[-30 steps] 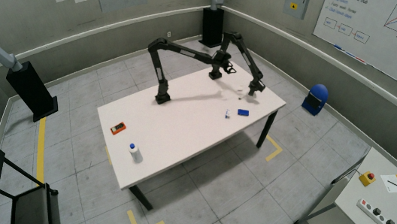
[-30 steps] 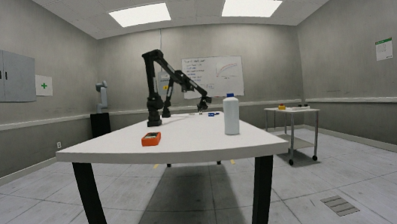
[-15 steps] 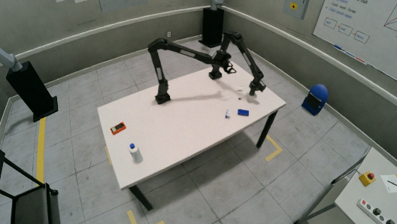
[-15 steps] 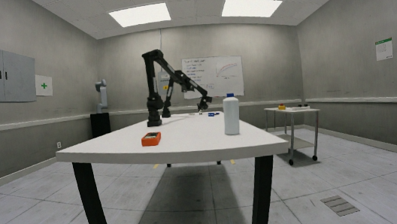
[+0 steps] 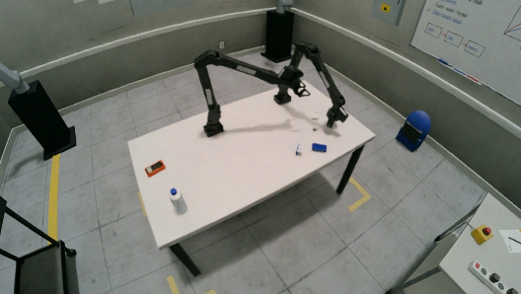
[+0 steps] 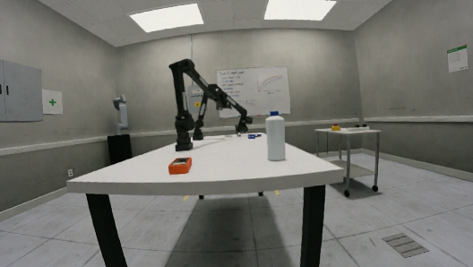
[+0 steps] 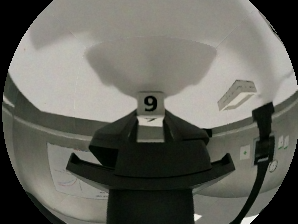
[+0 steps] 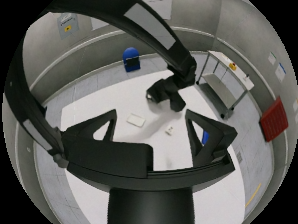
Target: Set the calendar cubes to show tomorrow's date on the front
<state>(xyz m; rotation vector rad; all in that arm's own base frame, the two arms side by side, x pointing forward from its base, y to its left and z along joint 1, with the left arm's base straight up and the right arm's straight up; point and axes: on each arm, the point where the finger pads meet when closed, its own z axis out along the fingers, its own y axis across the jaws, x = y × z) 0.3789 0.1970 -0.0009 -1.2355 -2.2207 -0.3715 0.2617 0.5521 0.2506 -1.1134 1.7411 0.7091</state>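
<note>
My left gripper is now 190 mm to the left of the white cube, 10 mm past it and 10 mm above it. From my left hand the other things lie so: calendar tray: 110 mm behind, 80 mm to the right, 10 mm below; white bottle: 1190 mm to the right, 60 mm above, 30 mm ahead; blue box: 300 mm to the right, 140 mm ahead, 10 mm below.
</note>
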